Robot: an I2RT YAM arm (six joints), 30 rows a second.
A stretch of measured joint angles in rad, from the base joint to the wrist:
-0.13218, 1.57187, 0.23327, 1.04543, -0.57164, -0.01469
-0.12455, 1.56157, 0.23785, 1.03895, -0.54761, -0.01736
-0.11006, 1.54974, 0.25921, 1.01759, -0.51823, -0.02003
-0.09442, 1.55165, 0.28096, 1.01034, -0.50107, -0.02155
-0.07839, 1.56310, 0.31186, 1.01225, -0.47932, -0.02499
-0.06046, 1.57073, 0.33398, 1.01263, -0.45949, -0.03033
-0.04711, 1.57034, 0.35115, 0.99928, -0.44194, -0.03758
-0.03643, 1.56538, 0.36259, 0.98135, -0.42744, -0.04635
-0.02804, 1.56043, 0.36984, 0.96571, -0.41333, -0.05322
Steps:
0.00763, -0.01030, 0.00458, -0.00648, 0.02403, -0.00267
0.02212, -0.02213, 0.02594, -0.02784, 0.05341, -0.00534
0.03776, -0.02022, 0.04769, -0.03509, 0.07057, -0.00686
0.05379, -0.00877, 0.07859, -0.03318, 0.09232, -0.01030
0.07172, -0.00114, 0.10071, -0.03280, 0.11215, -0.01564
0.08507, -0.00153, 0.11788, -0.04615, 0.12970, -0.02289
0.09575, -0.00649, 0.12932, -0.06408, 0.14420, -0.03166
0.10414, -0.01144, 0.13657, -0.07972, 0.15831, -0.03853

